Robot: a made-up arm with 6 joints.
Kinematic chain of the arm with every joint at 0, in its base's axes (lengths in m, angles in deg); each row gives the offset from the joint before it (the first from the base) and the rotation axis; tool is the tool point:
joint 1: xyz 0 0 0.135 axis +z
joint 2: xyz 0 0 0 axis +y
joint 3: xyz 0 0 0.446 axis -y
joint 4: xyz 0 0 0 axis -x
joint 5: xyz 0.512 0 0 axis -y
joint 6: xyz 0 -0.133 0 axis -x
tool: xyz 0 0 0
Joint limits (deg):
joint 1: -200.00..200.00
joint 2: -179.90..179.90
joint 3: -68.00..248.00
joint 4: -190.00..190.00
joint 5: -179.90..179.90
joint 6: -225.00..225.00
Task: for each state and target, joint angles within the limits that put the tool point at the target. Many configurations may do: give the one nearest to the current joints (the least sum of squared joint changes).
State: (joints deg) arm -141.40 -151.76 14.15 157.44 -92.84 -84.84
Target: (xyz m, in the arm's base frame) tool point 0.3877 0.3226 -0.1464
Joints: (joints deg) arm -125.46 -179.78 -22.28 165.24 -92.84 -84.84
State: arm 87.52 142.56 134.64 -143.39 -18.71 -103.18
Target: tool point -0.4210 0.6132 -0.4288
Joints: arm 116.03 144.58 130.23 -145.23 -18.71 -103.18
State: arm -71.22 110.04 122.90 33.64 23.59 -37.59
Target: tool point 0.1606 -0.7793 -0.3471
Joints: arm -70.18 139.20 115.18 31.73 23.59 -37.59
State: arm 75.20 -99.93 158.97 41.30 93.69 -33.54
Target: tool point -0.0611 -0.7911 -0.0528
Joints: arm 78.01 -67.48 147.16 38.13 93.69 -33.54
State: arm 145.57 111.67 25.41 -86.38 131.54 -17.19
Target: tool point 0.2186 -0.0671 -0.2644
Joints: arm 157.69 138.30 -20.09 -80.95 131.54 -17.19
